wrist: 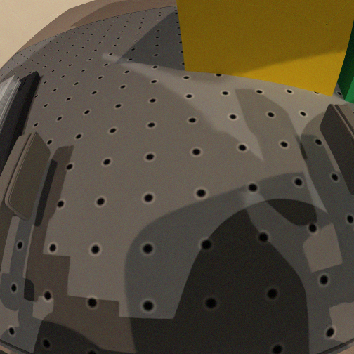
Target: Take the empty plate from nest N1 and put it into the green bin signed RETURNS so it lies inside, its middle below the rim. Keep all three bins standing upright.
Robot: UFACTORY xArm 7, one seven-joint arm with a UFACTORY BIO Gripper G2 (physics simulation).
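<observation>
My gripper [185, 160] is open and empty, its two fingers wide apart at the left and right sides of the wrist view, above the perforated board. A narrow strip of a green bin [350, 80] shows at the upper right edge; no RETURNS sign shows on it. At the left edge, part of a pale, ribbed plate [6, 97] shows in a black nest [26, 97], beyond the left finger. No label shows on this nest, so I cannot tell whether it is N1. Most of the plate and nest is outside the view.
A yellow bin [260, 40] stands upright at the top right, directly left of the green bin; its top is cut off. The perforated board [127, 177] spans the view under the gripper, with dark shadows of the arm across its lower part.
</observation>
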